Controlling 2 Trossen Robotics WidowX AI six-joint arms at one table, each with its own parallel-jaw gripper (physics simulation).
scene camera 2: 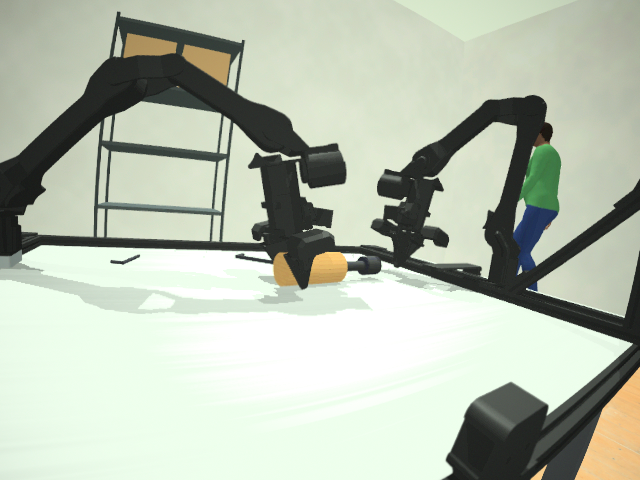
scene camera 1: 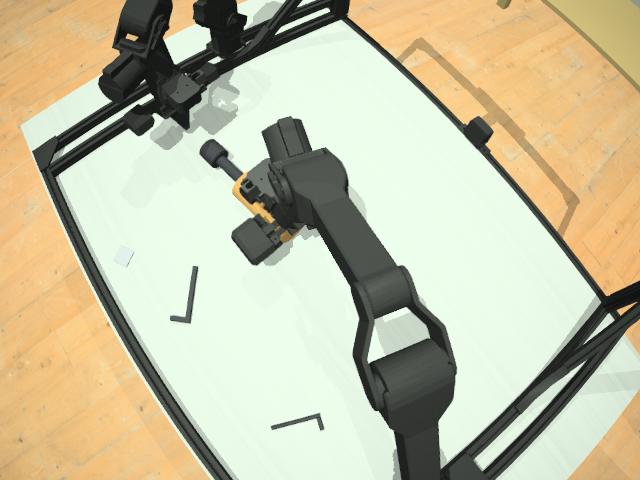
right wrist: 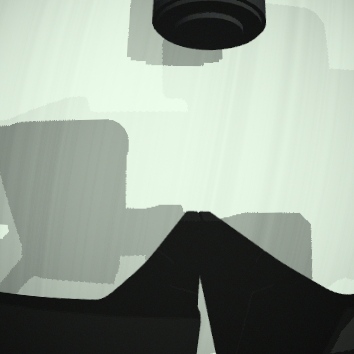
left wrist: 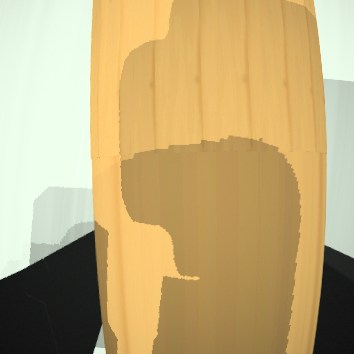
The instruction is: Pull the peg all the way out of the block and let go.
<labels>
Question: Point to a dark peg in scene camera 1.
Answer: At 211, 151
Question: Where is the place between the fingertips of my left gripper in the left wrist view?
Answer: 197, 237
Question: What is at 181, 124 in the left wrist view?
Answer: A wooden cylinder block.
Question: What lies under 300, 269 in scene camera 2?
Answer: My left gripper.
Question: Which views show my right gripper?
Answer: Scene camera 2, scene camera 1 and the right wrist view only.
</labels>
